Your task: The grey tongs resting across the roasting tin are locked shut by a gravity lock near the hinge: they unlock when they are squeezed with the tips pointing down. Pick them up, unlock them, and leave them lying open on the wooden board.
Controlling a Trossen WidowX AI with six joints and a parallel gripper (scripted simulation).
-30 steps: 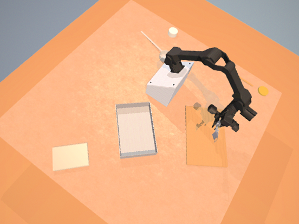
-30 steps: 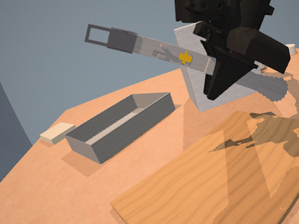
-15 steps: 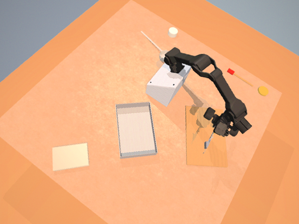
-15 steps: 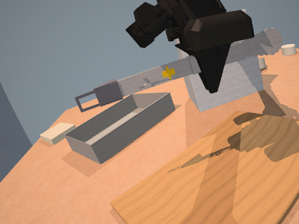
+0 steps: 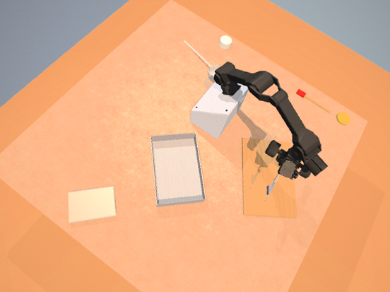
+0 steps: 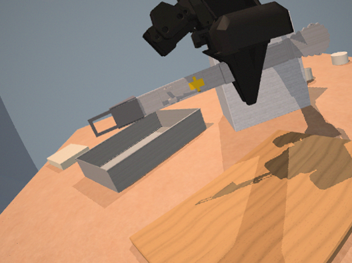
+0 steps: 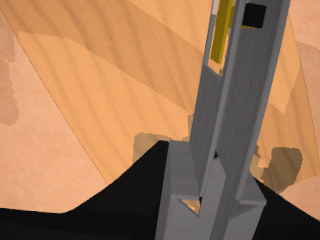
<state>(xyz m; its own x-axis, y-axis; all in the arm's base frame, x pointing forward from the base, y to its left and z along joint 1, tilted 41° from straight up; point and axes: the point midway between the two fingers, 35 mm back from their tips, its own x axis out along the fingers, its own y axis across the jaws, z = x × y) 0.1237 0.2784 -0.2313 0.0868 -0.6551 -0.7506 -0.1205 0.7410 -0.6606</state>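
Now: the wooden board 150 mm below my gripper tip. The rest, counted from my gripper tip: red-headed stick (510 mm behind, 150 mm below, 70 mm to the right); then grey roasting tin (330 mm to the right, 260 mm ahead, 130 mm below); then yellow lock piece (50 mm ahead, 40 mm above, 10 mm to the left).
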